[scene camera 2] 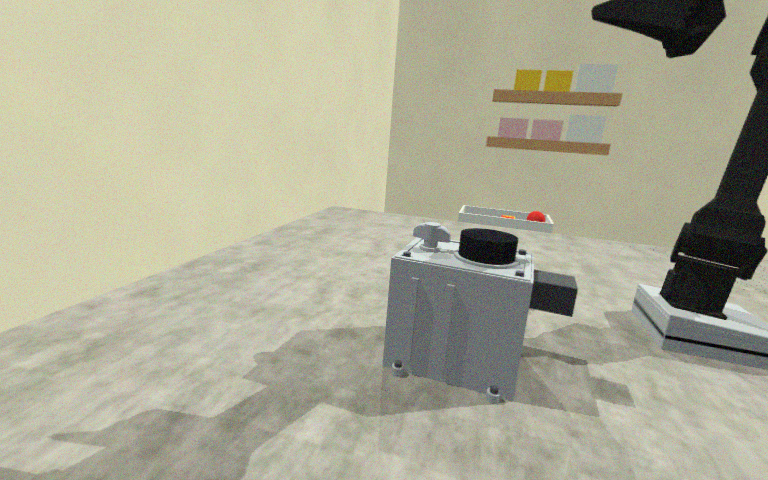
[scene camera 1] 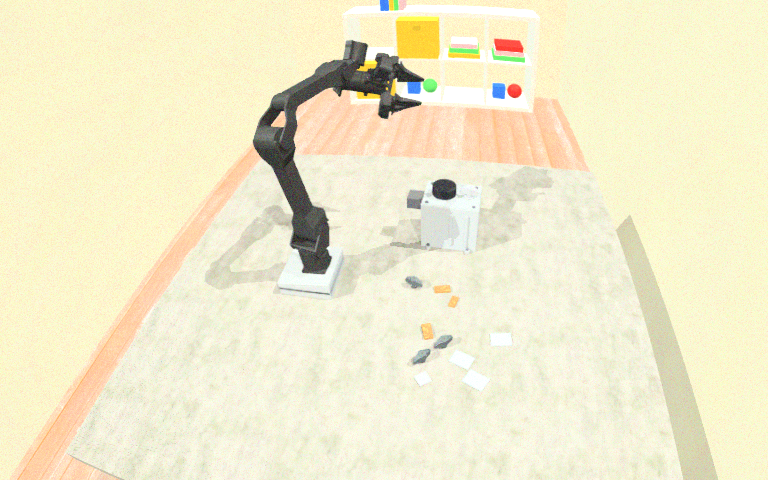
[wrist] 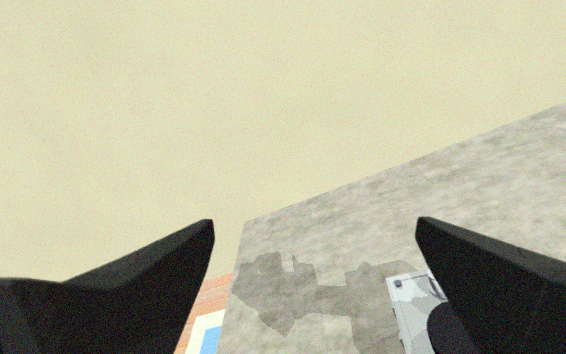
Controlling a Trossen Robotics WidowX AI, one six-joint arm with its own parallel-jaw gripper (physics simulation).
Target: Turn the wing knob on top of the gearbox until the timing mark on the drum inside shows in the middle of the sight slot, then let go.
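Places are measured from the arm's base along level axes (x ahead, y left, z up), in centimetres.
Pixels of known places: gripper, between the fingertips: [scene camera 1: 423, 91] [wrist: 314, 228]; arm's base, origin of its link: [scene camera 2: 690, 305] [scene camera 1: 317, 264].
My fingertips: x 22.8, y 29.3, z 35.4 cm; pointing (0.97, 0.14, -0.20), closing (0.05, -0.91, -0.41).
Ahead of a thing's pixels: the offset from my fingertips to its middle. "*": to the spot under its first point.
The pale grey gearbox @[dx +6.1, dy -6.4, dz -31.6 cm] [scene camera 1: 450, 229] [scene camera 2: 467, 333] [wrist: 411, 320] stands upright on the mottled table mat. Its light grey wing knob @[dx +12.9, dy -6.6, dz -24.3 cm] [scene camera 1: 468, 191] [scene camera 2: 432, 234] is on the top, beside a black round cap @[* dx +6.4, dy -8.4, dz -23.7 cm] [scene camera 1: 444, 189] [scene camera 2: 488, 246] [wrist: 445, 327]. In the wrist view the right finger covers most of the knob's area. The sight slot and the timing mark cannot be made out in any view. My gripper [scene camera 1: 421, 91] [wrist: 314, 228] is open and empty, high above the table and apart from the gearbox, pointing roughly level toward the right in scene camera 1.
A dark grey block @[* dx -1.3, dy -8.3, dz -27.8 cm] [scene camera 1: 415, 199] [scene camera 2: 553, 292] juts from the gearbox's side. Dark stones @[dx +1.6, dy -27.8, dz -38.8 cm] [scene camera 1: 414, 281], orange pieces @[dx +8.8, dy -28.1, dz -39.9 cm] [scene camera 1: 442, 289] and white tiles @[dx +24.3, dy -41.6, dz -40.1 cm] [scene camera 1: 501, 339] lie nearer scene camera 1. A white shelf unit [scene camera 1: 441, 10] stands behind. A white tray [scene camera 2: 487, 221] holds a red ball [scene camera 2: 535, 216].
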